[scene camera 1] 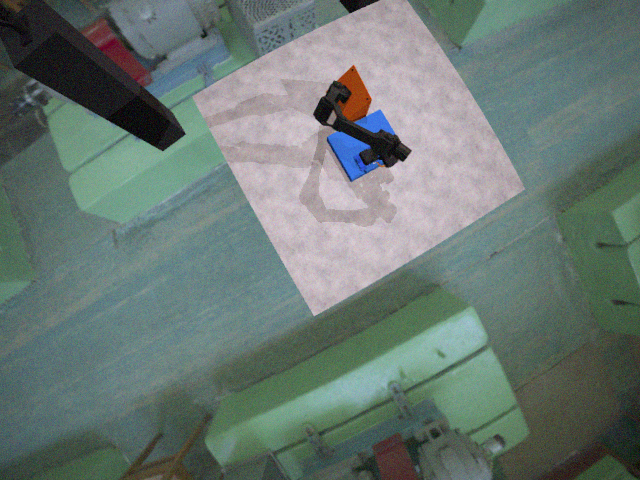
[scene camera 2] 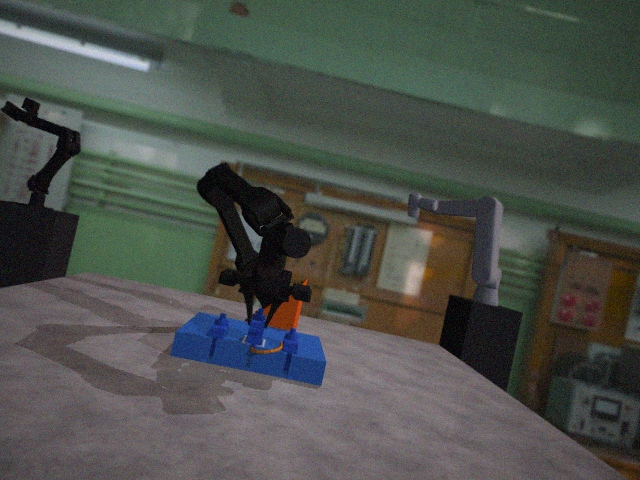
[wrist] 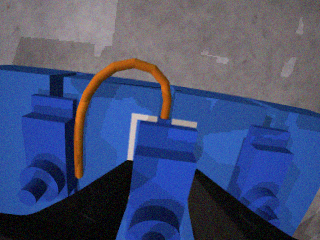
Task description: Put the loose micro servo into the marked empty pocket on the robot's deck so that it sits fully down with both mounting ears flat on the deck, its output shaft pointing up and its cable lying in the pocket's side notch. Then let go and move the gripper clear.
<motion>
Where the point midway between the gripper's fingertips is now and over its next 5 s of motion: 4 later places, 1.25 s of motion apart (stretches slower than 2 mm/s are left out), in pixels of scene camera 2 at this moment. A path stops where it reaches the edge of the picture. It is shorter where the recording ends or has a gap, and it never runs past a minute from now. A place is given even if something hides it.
My gripper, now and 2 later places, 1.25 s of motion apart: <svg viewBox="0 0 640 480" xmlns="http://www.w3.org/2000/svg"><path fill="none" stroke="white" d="M257 326L254 338L269 278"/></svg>
</motion>
